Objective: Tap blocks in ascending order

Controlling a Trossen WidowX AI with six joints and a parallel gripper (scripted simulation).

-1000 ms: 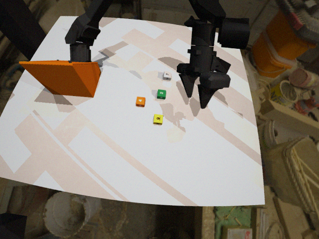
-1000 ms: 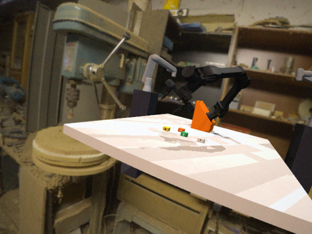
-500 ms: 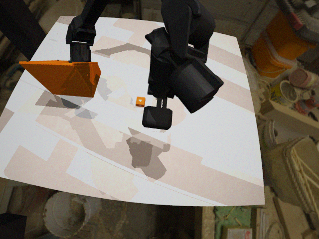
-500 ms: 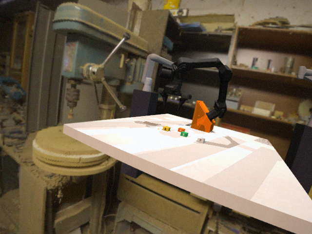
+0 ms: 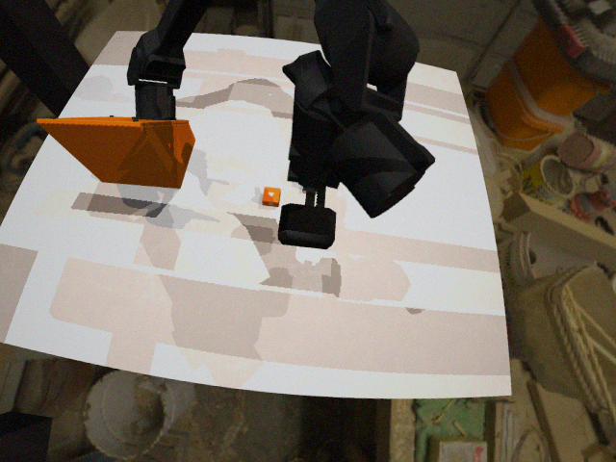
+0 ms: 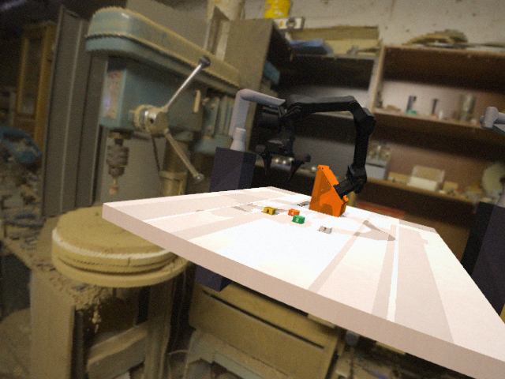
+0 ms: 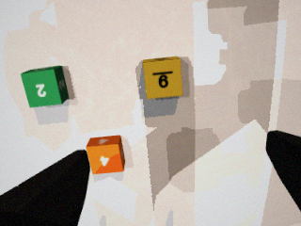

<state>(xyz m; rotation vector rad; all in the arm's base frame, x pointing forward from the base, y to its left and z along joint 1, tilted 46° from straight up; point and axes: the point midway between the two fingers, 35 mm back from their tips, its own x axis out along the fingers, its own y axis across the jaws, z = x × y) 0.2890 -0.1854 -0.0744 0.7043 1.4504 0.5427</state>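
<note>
The green block lies 2 cm ahead of my gripper tip, 11 cm to the left of it and 11 cm below it. Round my gripper tip: yellow block 1 cm ahead, 11 cm below; then orange block 6 cm behind, 7 cm to the left, 11 cm below; then grey-white block 5 cm ahead, 20 cm to the left, 11 cm below.
</note>
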